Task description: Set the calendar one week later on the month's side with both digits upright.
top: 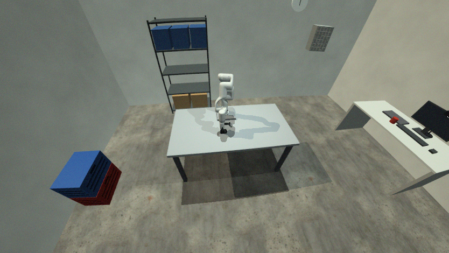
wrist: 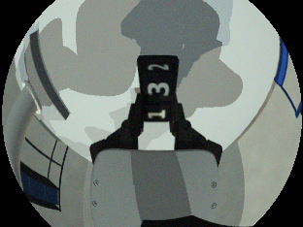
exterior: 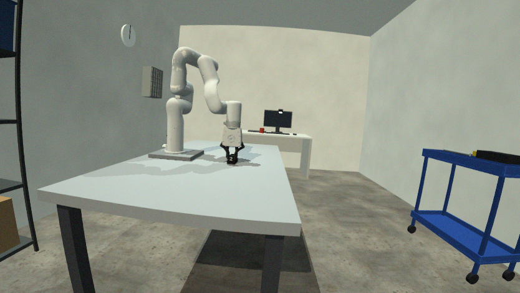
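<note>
The cube is 1 cm below my hand.
</note>
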